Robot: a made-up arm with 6 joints.
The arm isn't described. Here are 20 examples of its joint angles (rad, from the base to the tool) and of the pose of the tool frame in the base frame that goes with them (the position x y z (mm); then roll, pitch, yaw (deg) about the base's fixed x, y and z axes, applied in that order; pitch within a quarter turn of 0, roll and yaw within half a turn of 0).
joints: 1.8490 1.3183 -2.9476 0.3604 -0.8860 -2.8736
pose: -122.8 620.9 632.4 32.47 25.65 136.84
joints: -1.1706 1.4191 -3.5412 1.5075 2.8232 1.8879
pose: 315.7 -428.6 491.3 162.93 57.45 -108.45
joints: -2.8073 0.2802 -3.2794 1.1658 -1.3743 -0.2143
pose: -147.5 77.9 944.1 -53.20 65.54 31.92
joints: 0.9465 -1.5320 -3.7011 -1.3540 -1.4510 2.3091
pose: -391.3 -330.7 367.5 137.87 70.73 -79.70
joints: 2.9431 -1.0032 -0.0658 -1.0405 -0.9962 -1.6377
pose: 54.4 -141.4 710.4 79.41 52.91 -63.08
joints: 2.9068 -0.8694 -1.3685 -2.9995 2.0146 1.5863
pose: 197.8 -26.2 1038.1 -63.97 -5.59 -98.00
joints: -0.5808 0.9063 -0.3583 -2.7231 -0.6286 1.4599
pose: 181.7 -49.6 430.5 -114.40 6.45 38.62
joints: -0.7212 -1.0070 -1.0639 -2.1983 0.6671 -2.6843
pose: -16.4 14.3 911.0 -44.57 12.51 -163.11
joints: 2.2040 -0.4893 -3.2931 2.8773 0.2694 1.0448
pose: 207.8 -257.8 1097.3 -43.48 -31.43 -177.60
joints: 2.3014 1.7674 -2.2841 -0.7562 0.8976 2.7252
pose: -379.2 458.3 -53.9 -171.32 -33.63 7.28
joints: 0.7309 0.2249 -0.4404 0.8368 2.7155 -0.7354
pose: 55.1 181.2 649.9 -29.83 16.83 125.26
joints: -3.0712 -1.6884 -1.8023 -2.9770 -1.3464 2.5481
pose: 399.7 6.1 600.4 43.85 -41.75 -40.31
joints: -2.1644 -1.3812 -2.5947 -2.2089 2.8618 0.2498
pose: 239.5 528.3 555.5 -146.00 22.23 96.46
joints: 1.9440 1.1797 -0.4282 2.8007 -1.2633 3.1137
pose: -48.1 250.7 432.8 -32.83 62.18 -84.46
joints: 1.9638 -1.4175 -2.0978 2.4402 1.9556 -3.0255
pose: 161.2 -629.8 724.0 -166.48 51.30 80.76
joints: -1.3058 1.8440 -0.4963 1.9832 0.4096 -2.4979
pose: -21.3 -53.6 103.5 -122.99 48.81 -33.86
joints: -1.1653 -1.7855 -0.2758 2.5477 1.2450 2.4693
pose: -32.1 190.3 651.2 16.76 28.26 65.07
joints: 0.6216 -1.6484 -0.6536 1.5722 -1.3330 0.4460
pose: -203.9 -312.6 585.2 -68.24 65.07 -114.21
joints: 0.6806 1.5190 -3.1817 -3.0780 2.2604 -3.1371
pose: 483.3 379.1 561.7 -4.85 44.70 -143.90
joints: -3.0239 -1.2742 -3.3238 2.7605 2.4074 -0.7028
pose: 588.4 14.6 441.1 -171.01 44.66 39.93
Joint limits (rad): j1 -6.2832..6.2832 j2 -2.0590..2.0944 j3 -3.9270..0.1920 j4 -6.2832..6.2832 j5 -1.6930..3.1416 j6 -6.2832..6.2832
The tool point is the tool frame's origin. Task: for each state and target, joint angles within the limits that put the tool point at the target. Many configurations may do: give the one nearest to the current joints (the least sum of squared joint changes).
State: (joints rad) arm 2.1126 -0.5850 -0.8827 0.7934 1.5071 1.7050
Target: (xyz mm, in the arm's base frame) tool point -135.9 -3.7 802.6
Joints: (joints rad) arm 2.3137 -0.6841 -1.0273 0.9863 1.6393 1.7050
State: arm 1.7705 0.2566 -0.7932 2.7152 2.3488 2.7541
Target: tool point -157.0 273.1 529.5
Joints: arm 1.8473 0.2552 -0.0487 2.5957 2.0945 2.7541
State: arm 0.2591 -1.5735 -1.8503 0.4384 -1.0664 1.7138
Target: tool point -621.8 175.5 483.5
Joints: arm -0.3529 -1.7248 -1.8204 0.3853 -1.3617 1.7138
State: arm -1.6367 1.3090 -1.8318 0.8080 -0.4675 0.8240
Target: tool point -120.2 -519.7 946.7
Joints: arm -1.6667 0.5150 -2.3257 0.6087 -0.2972 0.8240
